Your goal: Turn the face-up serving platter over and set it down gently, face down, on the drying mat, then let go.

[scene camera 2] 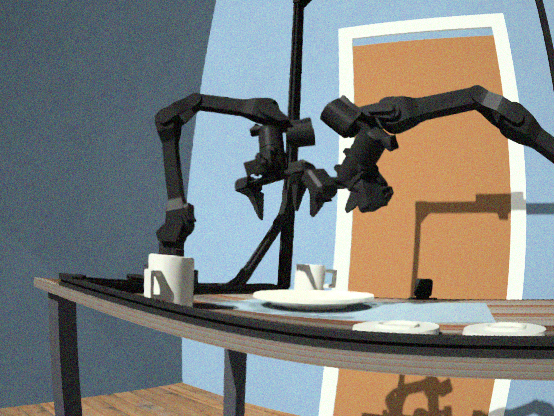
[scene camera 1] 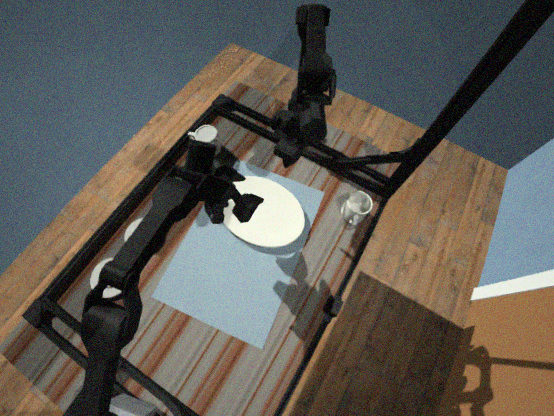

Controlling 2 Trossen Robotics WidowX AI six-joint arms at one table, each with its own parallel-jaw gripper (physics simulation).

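The white oval serving platter lies face up at one end of the light blue drying mat, its rim raised above the mat. My left gripper is open and empty. It hangs well above the table, and in scene camera 1 it covers the platter's upper left edge. My right gripper is open and empty too, high above the table; in scene camera 1 it shows above the platter, beyond the mat's upper edge, with its fingers partly hidden by its own arm.
A white mug stands near the black frame rail. A smaller cup stands on the opposite side. Two white saucers lie along the near edge in scene camera 2; the left arm partly covers them in scene camera 1.
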